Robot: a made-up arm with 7 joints. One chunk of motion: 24 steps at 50 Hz.
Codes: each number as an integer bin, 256 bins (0 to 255) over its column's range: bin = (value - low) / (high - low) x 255, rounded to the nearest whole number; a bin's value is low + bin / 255 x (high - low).
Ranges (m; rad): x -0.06..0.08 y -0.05..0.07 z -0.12..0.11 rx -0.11..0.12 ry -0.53..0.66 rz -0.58..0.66
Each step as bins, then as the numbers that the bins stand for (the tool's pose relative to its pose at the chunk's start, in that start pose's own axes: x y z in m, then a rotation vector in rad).
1 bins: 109 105 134 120 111 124
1 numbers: -0.0002 -0.0006 0.0009 -0.0018 -0.0120 0.0230
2 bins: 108 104 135 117 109 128
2 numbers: -0.0007 -0.0011 0.0018 -0.0045 -0.0213 0.0424
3 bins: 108 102 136 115 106 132
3 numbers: -0.0007 -0.0020 0.0027 -0.0063 -0.0353 0.0619
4 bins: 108 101 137 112 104 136
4 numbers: -0.0007 -0.0025 0.0036 -0.0090 -0.0447 0.0813
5 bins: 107 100 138 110 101 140
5 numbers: -0.0013 -0.0029 0.0045 -0.0108 -0.0587 0.1008
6 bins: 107 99 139 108 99 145
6 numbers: -0.0013 -0.0034 0.0054 -0.0126 -0.0680 0.1251
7 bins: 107 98 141 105 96 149
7 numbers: -0.0013 -0.0039 0.0072 -0.0153 -0.0820 0.1445
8 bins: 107 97 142 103 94 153
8 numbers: -0.0013 -0.0044 0.0081 -0.0171 -0.0913 0.1640
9 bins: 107 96 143 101 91 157
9 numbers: -0.0013 -0.0048 0.0090 -0.0189 -0.1053 0.1835
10 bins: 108 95 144 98 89 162
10 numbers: -0.0007 -0.0053 0.0099 -0.0216 -0.1147 0.2078
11 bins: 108 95 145 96 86 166
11 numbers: -0.0007 -0.0053 0.0108 -0.0234 -0.1287 0.2272
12 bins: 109 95 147 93 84 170
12 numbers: -0.0002 -0.0053 0.0126 -0.0261 -0.1380 0.2467
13 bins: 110 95 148 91 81 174
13 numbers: 0.0004 -0.0053 0.0135 -0.0279 -0.1520 0.2661
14 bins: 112 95 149 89 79 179
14 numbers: 0.0015 -0.0053 0.0144 -0.0297 -0.1613 0.2904
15 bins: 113 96 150 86 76 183
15 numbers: 0.0020 -0.0048 0.0153 -0.0324 -0.1753 0.3099
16 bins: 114 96 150 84 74 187
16 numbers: 0.0026 -0.0048 0.0153 -0.0342 -0.1847 0.3293
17 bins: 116 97 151 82 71 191
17 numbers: 0.0037 -0.0044 0.0162 -0.0360 -0.1987 0.3488
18 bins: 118 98 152 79 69 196
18 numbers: 0.0048 -0.0039 0.0171 -0.0387 -0.2080 0.3731
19 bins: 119 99 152 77 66 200
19 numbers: 0.0053 -0.0034 0.0171 -0.0405 -0.2220 0.3925
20 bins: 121 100 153 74 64 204
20 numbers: 0.0064 -0.0029 0.0180 -0.0433 -0.2313 0.4120
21 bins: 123 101 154 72 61 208
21 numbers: 0.0075 -0.0025 0.0189 -0.0451 -0.2453 0.4315
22 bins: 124 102 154 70 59 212
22 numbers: 0.0081 -0.0020 0.0189 -0.0469 -0.2547 0.4509
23 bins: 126 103 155 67 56 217
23 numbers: 0.0092 -0.0015 0.0198 -0.0496 -0.2687 0.4752
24 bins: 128 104 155 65 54 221
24 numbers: 0.0103 -0.0011 0.0198 -0.0514 -0.2780 0.4947
